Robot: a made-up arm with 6 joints. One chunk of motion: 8 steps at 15 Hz.
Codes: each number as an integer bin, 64 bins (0 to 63) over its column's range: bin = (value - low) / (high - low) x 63, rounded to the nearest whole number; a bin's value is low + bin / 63 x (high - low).
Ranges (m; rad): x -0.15..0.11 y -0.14..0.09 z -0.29..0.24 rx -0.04..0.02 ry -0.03..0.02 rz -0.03..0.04
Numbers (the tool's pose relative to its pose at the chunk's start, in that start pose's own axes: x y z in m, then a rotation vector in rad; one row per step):
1: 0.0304 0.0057 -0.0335 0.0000 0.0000 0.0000
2: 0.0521 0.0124 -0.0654 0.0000 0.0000 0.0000
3: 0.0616 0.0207 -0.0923 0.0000 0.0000 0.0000
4: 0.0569 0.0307 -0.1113 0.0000 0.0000 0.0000
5: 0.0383 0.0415 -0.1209 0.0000 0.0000 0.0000
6: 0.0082 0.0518 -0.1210 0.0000 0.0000 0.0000
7: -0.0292 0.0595 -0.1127 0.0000 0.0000 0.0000
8: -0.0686 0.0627 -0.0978 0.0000 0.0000 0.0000
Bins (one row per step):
1: 44 40 30 42 38 27
2: 49 42 27 42 38 27
3: 51 44 24 42 38 27
4: 50 47 21 42 38 27
5: 46 50 20 42 38 27
6: 38 53 20 42 38 27
7: 29 55 21 42 38 27
8: 20 56 23 42 38 27

